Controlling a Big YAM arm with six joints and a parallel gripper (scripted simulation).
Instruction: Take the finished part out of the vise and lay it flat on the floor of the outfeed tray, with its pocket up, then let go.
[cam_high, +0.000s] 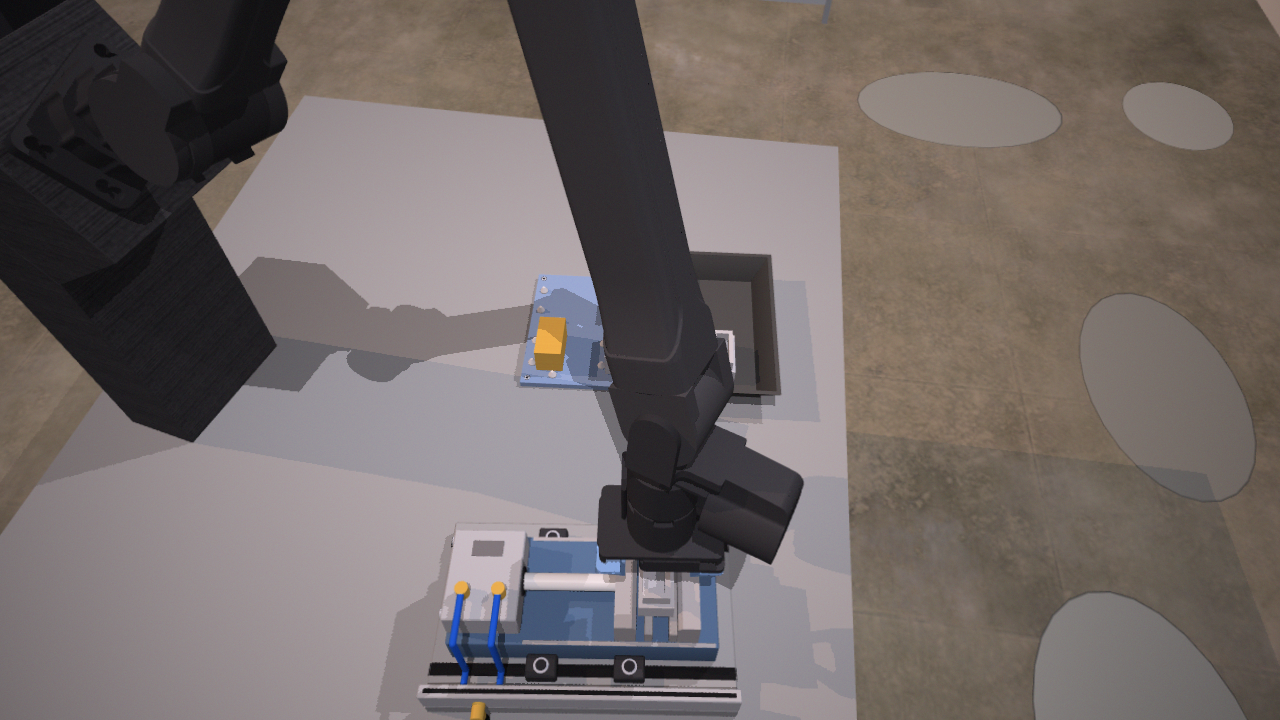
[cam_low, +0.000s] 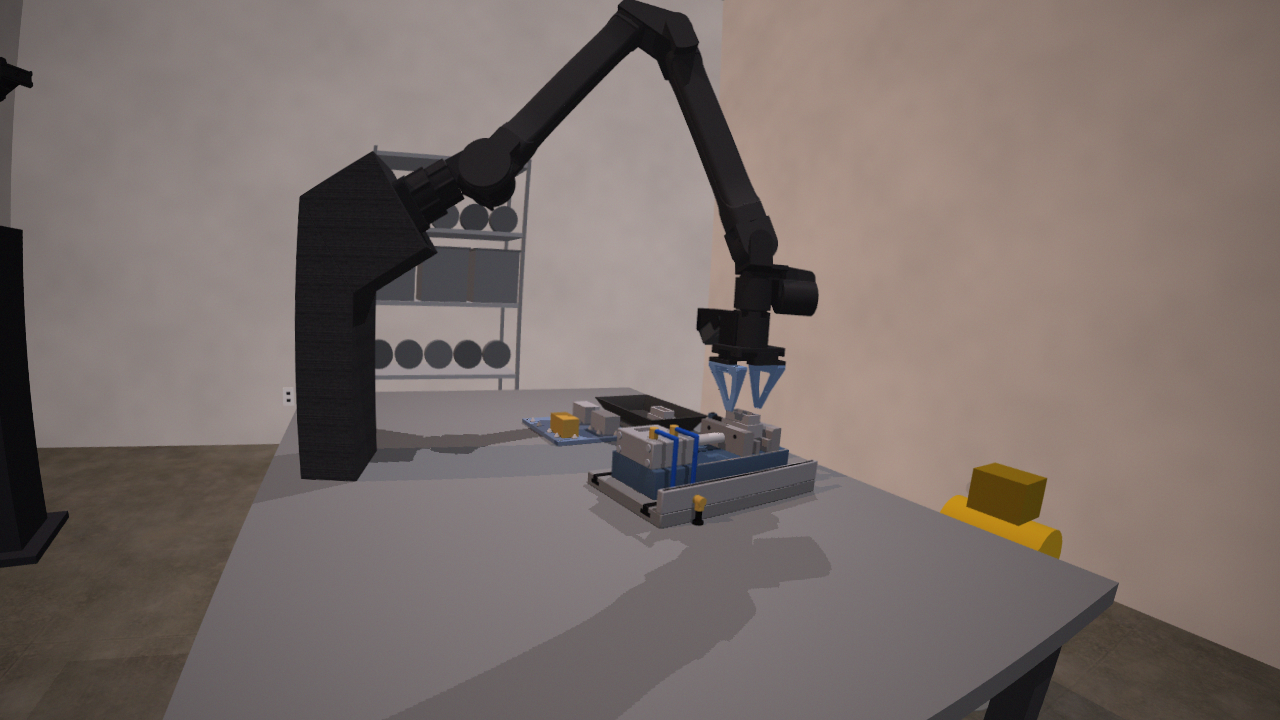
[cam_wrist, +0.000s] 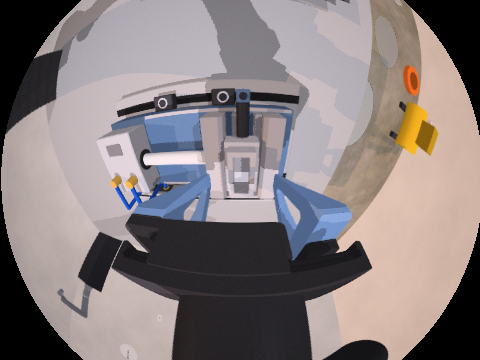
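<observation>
Now: hand 90 mm above the blue vise, 70 mm past it and 10 mm to the right of it. Round my hand: rail: 90 mm to the right, 90 mm below, 80 mm behind; orange block: 350 mm to the left, 110 mm behind, 100 mm below; actuator box: 160 mm behind, 50 mm below, 10 mm to the left.
</observation>
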